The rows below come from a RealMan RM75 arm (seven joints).
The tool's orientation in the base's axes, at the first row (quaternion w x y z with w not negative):
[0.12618 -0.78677 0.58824 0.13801]
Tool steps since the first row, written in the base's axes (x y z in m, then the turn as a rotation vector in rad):
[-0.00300 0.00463 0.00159 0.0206 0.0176 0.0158]
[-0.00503 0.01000 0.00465 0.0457 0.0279 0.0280]
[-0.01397 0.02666 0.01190 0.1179 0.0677 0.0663]
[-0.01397 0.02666 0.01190 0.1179 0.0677 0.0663]
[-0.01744 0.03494 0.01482 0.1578 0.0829 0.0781]
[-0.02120 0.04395 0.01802 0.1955 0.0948 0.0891]
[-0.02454 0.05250 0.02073 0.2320 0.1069 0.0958]
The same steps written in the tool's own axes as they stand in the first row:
[-0.00552 0.00155 0.00040 -0.0159 -0.0252 -0.0098]
[-0.01197 0.00190 -0.00037 -0.0228 -0.0526 -0.0191]
[-0.03187 0.00563 -0.00049 -0.0527 -0.1343 -0.0453]
[-0.03187 0.00563 -0.00049 -0.0527 -0.1343 -0.0453]
[-0.04125 0.00657 0.00003 -0.0598 -0.1773 -0.0536]
[-0.05146 0.00757 0.00056 -0.0643 -0.2172 -0.0621]
[-0.06097 0.00832 0.00135 -0.0676 -0.2558 -0.0665]

